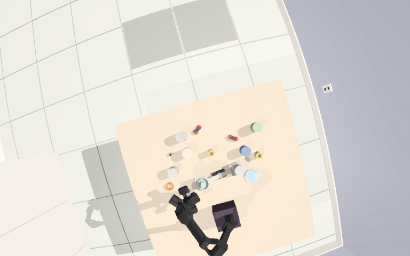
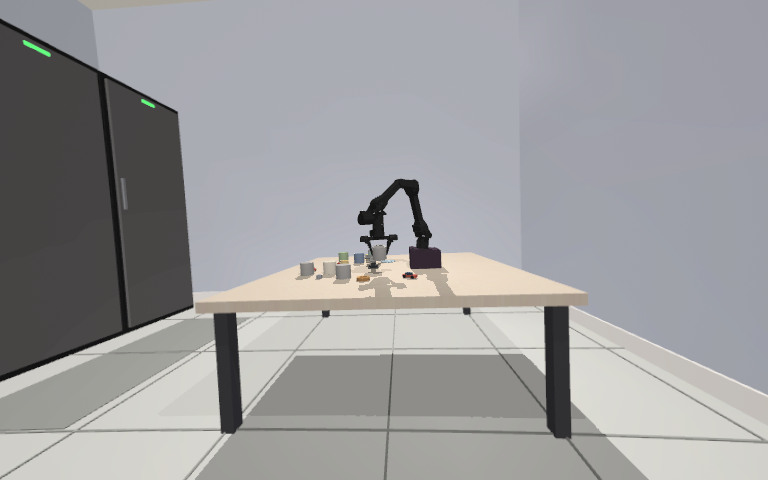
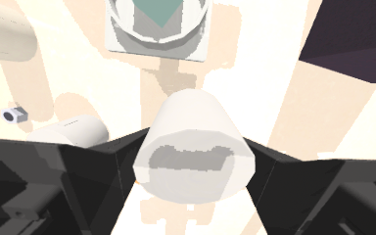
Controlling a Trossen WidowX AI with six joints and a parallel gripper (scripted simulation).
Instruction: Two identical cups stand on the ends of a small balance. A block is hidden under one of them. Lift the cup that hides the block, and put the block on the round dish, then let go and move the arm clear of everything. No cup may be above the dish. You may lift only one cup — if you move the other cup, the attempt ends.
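Right now the mint-green block is 5 cm ahead of my gripper tip, 11 cm to the right of it and 1 cm below it. Round my gripper tip: balance beam (5 cm ahead, 23 cm to the right, 6 cm below); pale blue round dish (3 cm behind, 46 cm to the right, 9 cm below); grey cup (6 cm ahead, 39 cm to the right, 4 cm below).
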